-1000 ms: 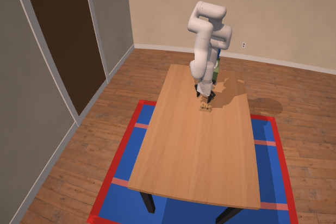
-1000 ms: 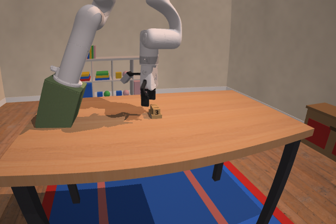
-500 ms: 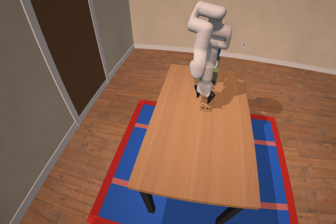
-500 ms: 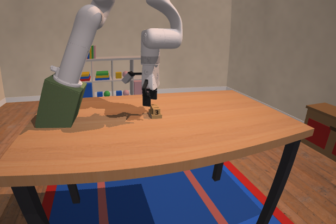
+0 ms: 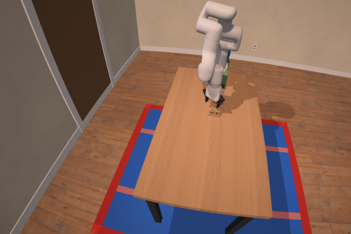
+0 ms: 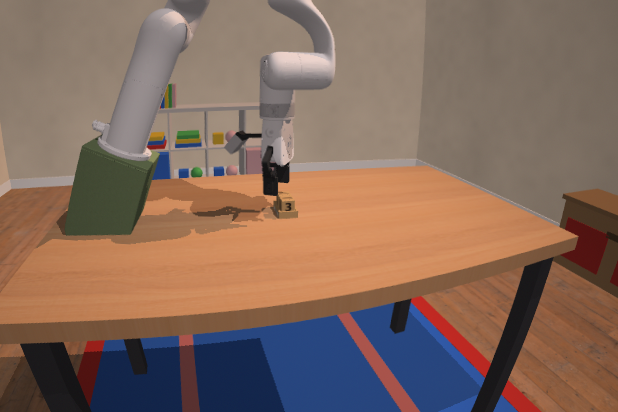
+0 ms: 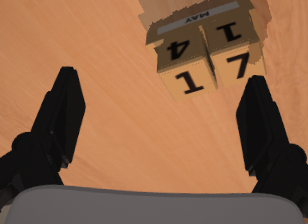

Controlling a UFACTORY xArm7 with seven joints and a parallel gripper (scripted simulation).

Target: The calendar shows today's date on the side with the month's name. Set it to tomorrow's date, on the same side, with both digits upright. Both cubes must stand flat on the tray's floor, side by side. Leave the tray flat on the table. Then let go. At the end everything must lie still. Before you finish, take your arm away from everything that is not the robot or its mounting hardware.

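Now: hand 20 mm short of the wooden digit cube, 10 mm to the right of it and 50 mm above it. From my hand the other things lie so: low tray (20 mm ahead, 30 mm to the left, 70 mm below); wooden cube (20 mm ahead, 40 mm to the left, 50 mm below).
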